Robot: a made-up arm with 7 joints. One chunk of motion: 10 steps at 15 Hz.
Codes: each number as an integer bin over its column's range. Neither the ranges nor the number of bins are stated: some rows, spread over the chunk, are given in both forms.
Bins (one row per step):
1: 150 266 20 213 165 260
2: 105 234 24 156 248 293
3: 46 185 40 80 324 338
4: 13 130 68 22 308 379
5: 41 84 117 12 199 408
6: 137 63 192 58 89 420
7: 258 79 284 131 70 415
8: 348 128 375 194 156 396
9: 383 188 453 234 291 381
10: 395 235 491 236 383 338
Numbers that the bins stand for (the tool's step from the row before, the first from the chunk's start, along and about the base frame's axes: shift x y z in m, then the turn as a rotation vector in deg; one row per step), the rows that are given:
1: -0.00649 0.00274 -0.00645 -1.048 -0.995 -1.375
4: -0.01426 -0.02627 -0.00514 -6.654 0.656 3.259
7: -0.00036 -0.03715 0.00078 -3.455 -2.092 4.661
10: 0.00742 -0.00387 0.00645 -0.372 1.522 1.663
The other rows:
2: -0.00904 -0.00409 -0.00634 -2.721 -0.037 -0.090
3: -0.01239 -0.01454 -0.00590 -4.952 0.841 1.663
5: -0.01267 -0.03608 -0.00379 -6.948 -0.602 4.389
6: -0.00723 -0.04056 -0.00174 -5.597 -1.872 4.856
8: 0.00475 -0.02670 0.00327 -1.605 -1.099 3.922
9: 0.00674 -0.01390 0.00541 -0.431 0.460 3.337

